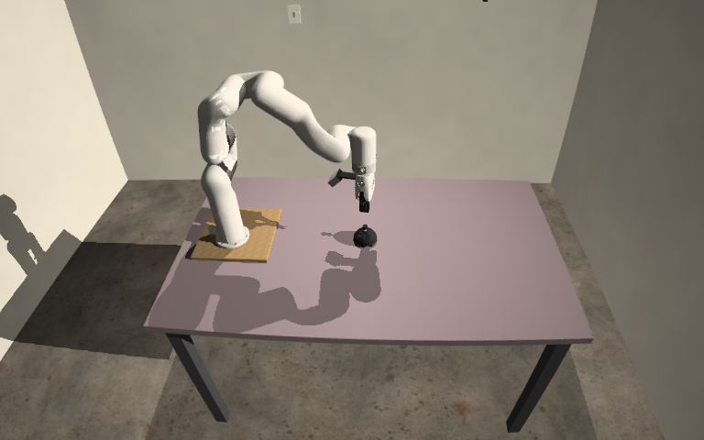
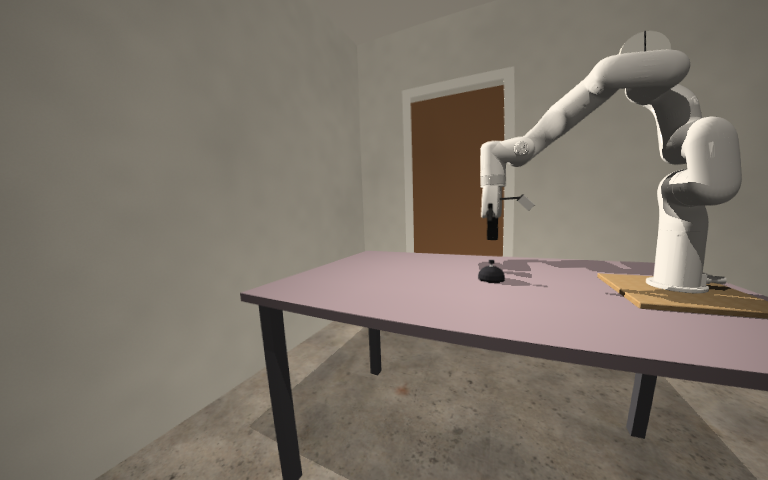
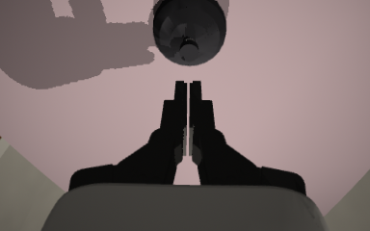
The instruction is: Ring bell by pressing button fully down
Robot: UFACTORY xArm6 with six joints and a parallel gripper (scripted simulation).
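My hand is 100 mm above the button. From my hand the other things lie so: black dome-shaped bell 110 mm below.
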